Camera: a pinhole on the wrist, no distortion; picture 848 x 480 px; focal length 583.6 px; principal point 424.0 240.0 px. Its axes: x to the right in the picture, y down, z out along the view. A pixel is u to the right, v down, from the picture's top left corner.
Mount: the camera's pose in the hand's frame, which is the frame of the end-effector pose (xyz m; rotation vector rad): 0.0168 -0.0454 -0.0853 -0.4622 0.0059 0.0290
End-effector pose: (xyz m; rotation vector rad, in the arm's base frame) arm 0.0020 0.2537 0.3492 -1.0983 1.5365 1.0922
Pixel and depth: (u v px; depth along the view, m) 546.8 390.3 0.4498
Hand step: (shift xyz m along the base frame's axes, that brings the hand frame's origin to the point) -0.2241 0.2940 -0.1149
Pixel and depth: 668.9 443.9 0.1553
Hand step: -0.0806 0.0312 -0.0727
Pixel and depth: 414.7 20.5 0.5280
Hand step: 0.0716 0.4608 -0.0970
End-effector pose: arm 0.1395 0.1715 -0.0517 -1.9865 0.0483 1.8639
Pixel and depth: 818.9 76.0 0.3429
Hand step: -0.2303 0.1217 -0.2540
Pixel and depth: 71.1 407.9 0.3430
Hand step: -0.2483 -0.1653 0.1313
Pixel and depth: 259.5 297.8 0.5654
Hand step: -0.4682 -0.1406 0.0631
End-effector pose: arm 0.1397 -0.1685 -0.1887 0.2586 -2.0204 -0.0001
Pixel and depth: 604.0 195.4 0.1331
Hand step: -0.0594 -0.0091 0.0351
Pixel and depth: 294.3 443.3 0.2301
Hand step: -0.0834 0.1216 -0.0566
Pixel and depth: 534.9 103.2 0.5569
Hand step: -0.4864 0.0106 -0.0896
